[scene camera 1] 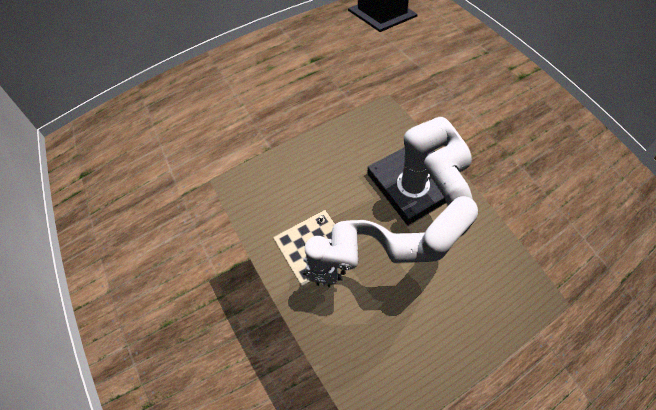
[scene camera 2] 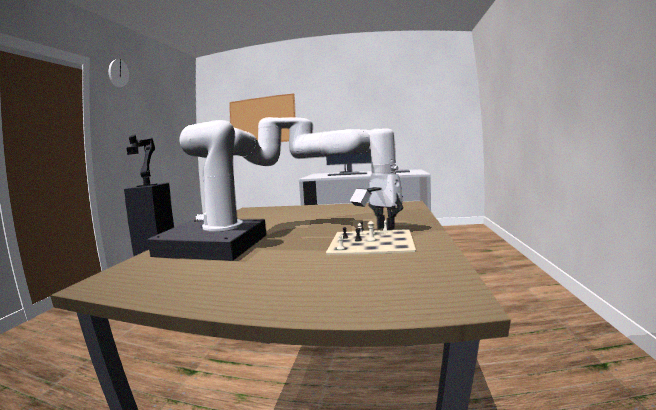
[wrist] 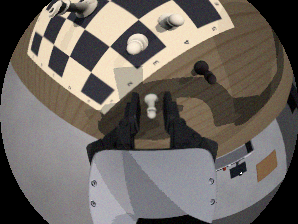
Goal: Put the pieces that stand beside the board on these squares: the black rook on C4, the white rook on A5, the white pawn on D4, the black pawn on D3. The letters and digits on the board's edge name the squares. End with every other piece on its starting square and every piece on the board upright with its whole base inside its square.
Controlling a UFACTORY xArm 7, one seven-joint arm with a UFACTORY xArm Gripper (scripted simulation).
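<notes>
The gripper appears in the pictures, and the wrist view shows it too. A chessboard is also part of the pictured scene.
</notes>
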